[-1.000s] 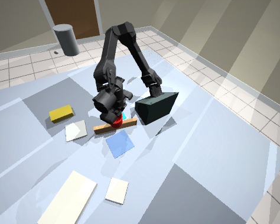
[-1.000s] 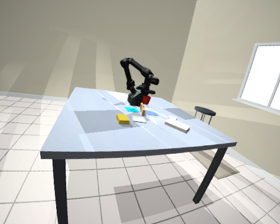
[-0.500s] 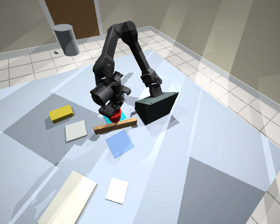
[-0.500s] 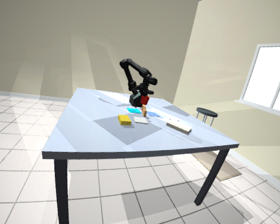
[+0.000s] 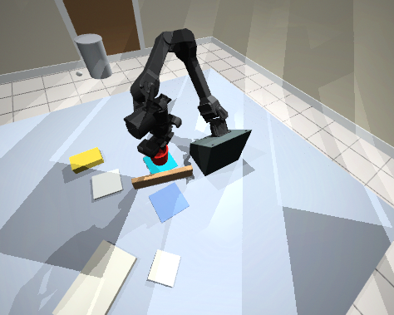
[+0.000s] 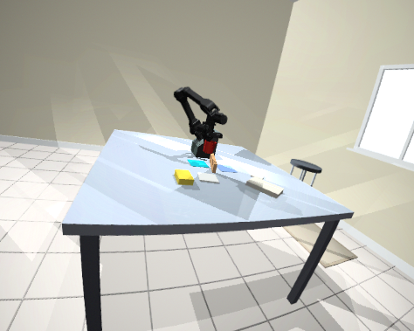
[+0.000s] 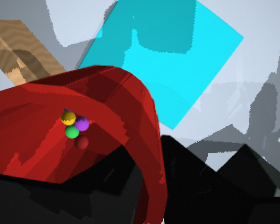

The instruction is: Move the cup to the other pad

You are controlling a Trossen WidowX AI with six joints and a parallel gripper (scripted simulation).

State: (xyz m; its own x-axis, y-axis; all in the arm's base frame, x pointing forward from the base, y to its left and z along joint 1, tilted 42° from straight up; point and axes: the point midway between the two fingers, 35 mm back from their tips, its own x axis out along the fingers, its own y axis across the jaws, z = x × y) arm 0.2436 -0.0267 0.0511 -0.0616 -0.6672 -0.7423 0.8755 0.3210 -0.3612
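Right now the cyan pad is 130 mm below my gripper tip, 30 mm to the right of it and 10 mm ahead of it. From my gripper tip the other things lie so: red cup: 30 mm ahead, 10 mm to the left; then wooden bar: 100 mm below, 60 mm to the left, 40 mm ahead; then blue pad: 150 mm to the left, 130 mm below, 60 mm ahead.
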